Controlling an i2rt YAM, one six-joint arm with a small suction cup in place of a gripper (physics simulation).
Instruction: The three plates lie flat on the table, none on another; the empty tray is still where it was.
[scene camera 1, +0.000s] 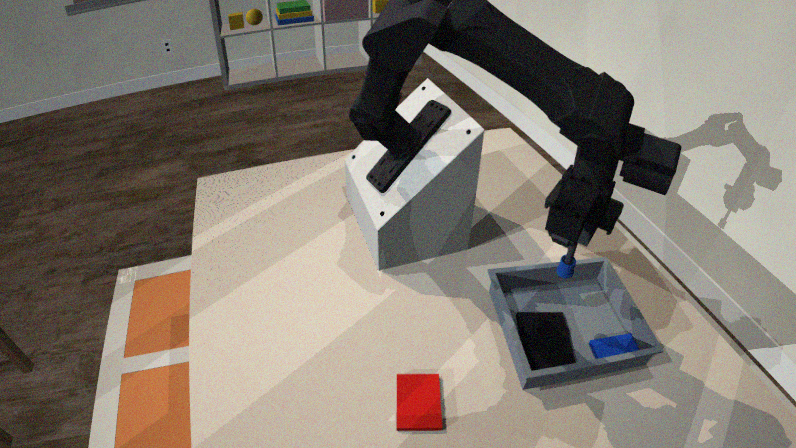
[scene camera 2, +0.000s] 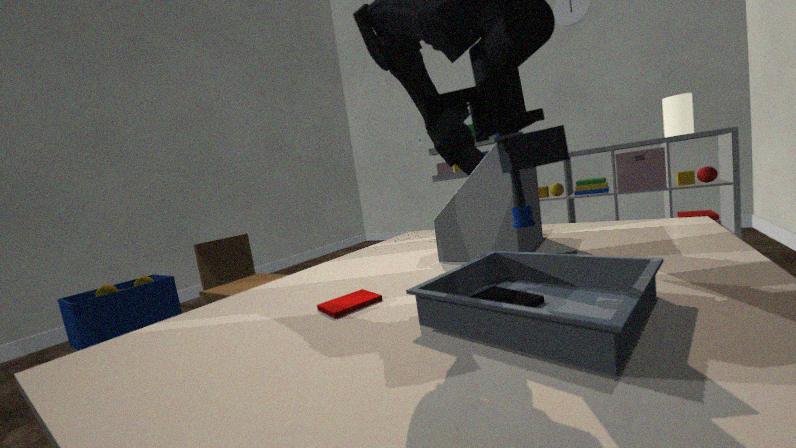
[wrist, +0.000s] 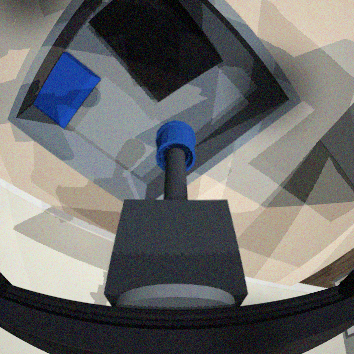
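Seen in the pictures: hand at its tool point: (scene camera 1: 564, 271) (scene camera 2: 524, 225) (wrist: 175, 138); arm's base at its link origin: (scene camera 1: 409, 146) (scene camera 2: 486, 174).
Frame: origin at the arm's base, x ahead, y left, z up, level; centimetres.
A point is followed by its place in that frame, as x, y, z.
A red plate (scene camera 1: 418, 401) @(38.0, -18.0, -17.9) (scene camera 2: 349, 303) @(39.3, -16.9, -17.9) lies flat on the table, apart from the tray. The grey tray (scene camera 1: 508, 339) @(35.1, 0.3, -17.6) (scene camera 2: 518, 336) @(48.4, 10.6, -17.1) (wrist: 102, 170) @(38.6, 23.2, -15.5) stands on the table and holds two plates. A black plate (scene camera 1: 545, 340) @(38.5, 5.7, -17.5) (scene camera 2: 511, 296) @(35.7, 8.3, -17.5) (wrist: 157, 47) @(37.8, 6.8, -17.5) lies in it. A smaller blue plate (scene camera 1: 613, 345) @(45.6, 15.6, -17.5) (wrist: 67, 90) @(46.0, 15.1, -17.5) lies in a corner of the tray, apart from the black one; the tray wall hides it in scene camera 2. My blue suction cup (scene camera 1: 566, 267) (scene camera 2: 523, 217) (wrist: 176, 145) hangs above the tray's far side, near the robot's base, with nothing on it; it is open.
The robot's pale wedge-shaped base (scene camera 1: 428, 217) @(11.3, -1.9, -8.4) (scene camera 2: 473, 222) @(11.3, -1.7, -10.0) stands behind the tray. A wall (scene camera 1: 724, 244) runs along the right of scene camera 1. A blue bin (scene camera 2: 119, 311) and a wooden chair (scene camera 2: 224, 261) stand beyond the table.
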